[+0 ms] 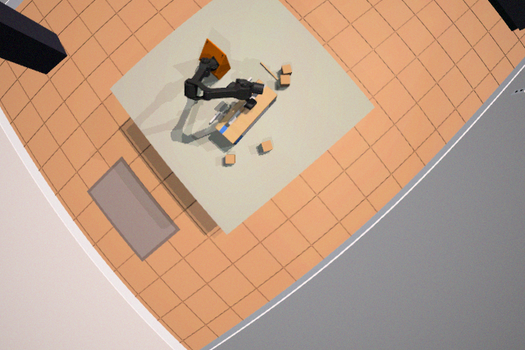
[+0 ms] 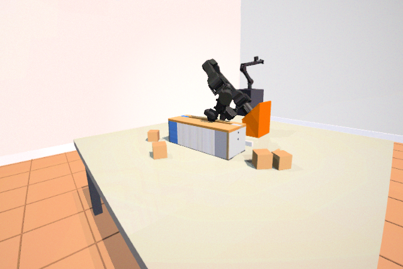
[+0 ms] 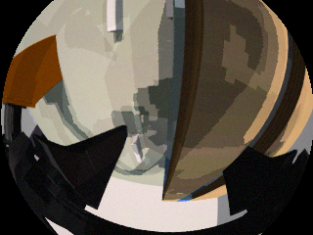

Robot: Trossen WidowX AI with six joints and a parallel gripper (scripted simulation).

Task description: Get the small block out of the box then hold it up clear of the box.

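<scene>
My gripper tip is 50 mm short of the tan block and 10 mm to the left of it. Round my gripper tip: long box: 30 mm below, 30 mm ahead, 10 mm to the right; thin stick: 280 mm to the left, 90 mm below, 90 mm behind.
</scene>
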